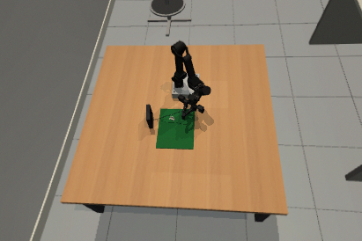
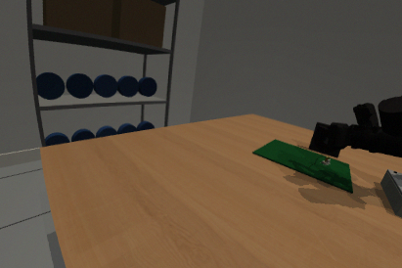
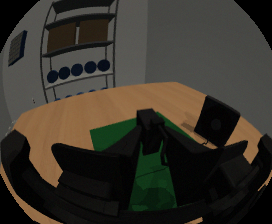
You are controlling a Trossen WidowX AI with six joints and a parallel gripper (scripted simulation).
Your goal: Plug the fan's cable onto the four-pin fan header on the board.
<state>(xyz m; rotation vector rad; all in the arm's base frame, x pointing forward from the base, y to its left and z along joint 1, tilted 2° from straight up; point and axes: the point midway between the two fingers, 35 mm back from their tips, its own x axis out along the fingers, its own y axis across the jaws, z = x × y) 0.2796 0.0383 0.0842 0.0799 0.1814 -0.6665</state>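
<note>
The green board is 140 mm below my gripper tip, 60 mm to the right of it and 20 mm ahead of it. From my gripper tip the other things lie so: dark plug: 10 mm below; black fan: 220 mm to the right, 70 mm below, 50 mm behind.
</note>
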